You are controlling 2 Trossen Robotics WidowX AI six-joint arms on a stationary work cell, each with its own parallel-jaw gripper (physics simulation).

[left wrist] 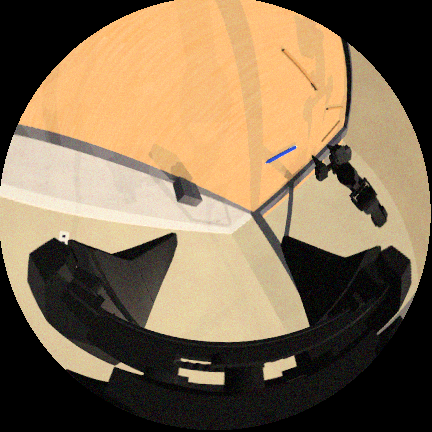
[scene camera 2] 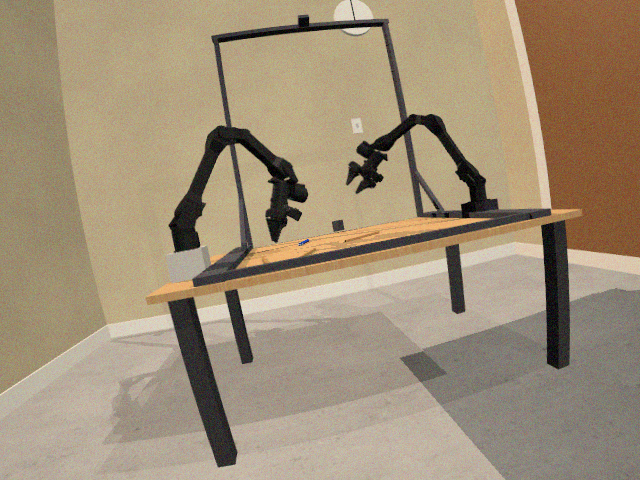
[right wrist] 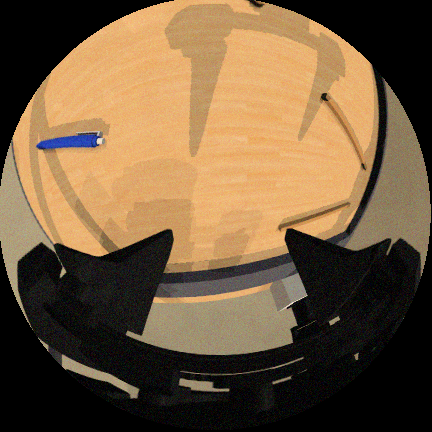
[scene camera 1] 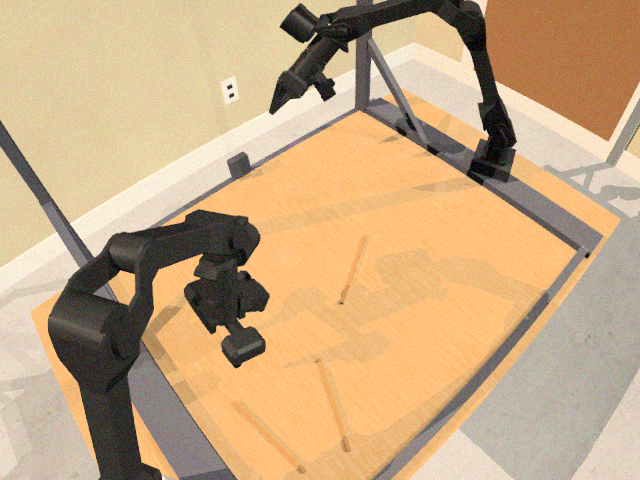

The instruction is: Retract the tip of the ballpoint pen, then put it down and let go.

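Seen in the pictures: left gripper, fingertip midpoint: (left wrist: 230, 240) (scene camera 2: 351, 189) (scene camera 1: 272, 111); right gripper, fingertip midpoint: (left wrist: 319, 150) (scene camera 2: 274, 241) (right wrist: 230, 235) (scene camera 1: 224, 349); left arm's base, origin of the base link: (scene camera 2: 479, 201) (scene camera 1: 494, 154); right arm's base, origin of the base link: (scene camera 2: 187, 249) (right wrist: 300, 299).
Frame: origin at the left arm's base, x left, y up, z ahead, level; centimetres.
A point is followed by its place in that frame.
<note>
The blue ballpoint pen (scene camera 2: 303, 241) {z 56.5, x -41.4, y -4.4 cm} (left wrist: 281, 154) {z 55.0, x -43.0, y -4.5 cm} (right wrist: 70, 142) {z 57.8, x -40.5, y -4.3 cm} lies flat on the table. In the right wrist view it is at the left, its white button end toward the picture's middle and its narrow end to the left; whether the tip is out is too small to tell. In scene camera 1 the pen does not show; the right arm may cover it. My right gripper (scene camera 2: 276, 240) {z 71.9, x -31.8, y -1.3 cm} (left wrist: 319, 150) {z 71.9, x -31.8, y -1.3 cm} (right wrist: 230, 235) {z 71.9, x -31.8, y -1.3 cm} is open and empty above the table, apart from the pen. My left gripper (scene camera 1: 272, 111) {z 24.6, x -48.2, y 13.5 cm} (scene camera 2: 353, 187) {z 24.6, x -48.2, y 13.5 cm} (left wrist: 230, 240) {z 24.6, x -48.2, y 13.5 cm} is open and empty, high above the table.
Several thin wooden sticks lie on the table (scene camera 1: 320, 170) {z 19.5, x -39.7, y -5.5 cm}: one stick (scene camera 1: 353, 271) {z 44.4, x -19.3, y -4.8 cm} near the middle, others (scene camera 1: 333, 405) {z 71.2, x -10.6, y -4.7 cm} (scene camera 1: 268, 436) {z 81.1, x -17.8, y -4.8 cm} nearer the lower edge. A dark block (scene camera 1: 238, 165) {z 30.2, x -56.9, y -1.2 cm} (scene camera 2: 337, 225) {z 30.1, x -56.7, y -2.1 cm} (left wrist: 186, 191) {z 28.1, x -56.1, y -0.7 cm} stands at the back edge. A dark frame (scene camera 2: 299, 29) {z 31.5, x -57.0, y 96.5 cm} rises over the table.
</note>
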